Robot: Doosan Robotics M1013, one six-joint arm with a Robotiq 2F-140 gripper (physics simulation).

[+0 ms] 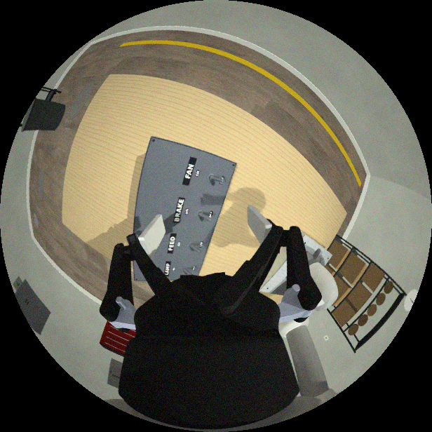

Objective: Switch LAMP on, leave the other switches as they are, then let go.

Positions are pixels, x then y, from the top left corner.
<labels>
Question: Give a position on a dark grey switch panel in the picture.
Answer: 175, 182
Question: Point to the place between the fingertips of the gripper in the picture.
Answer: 204, 219
</labels>
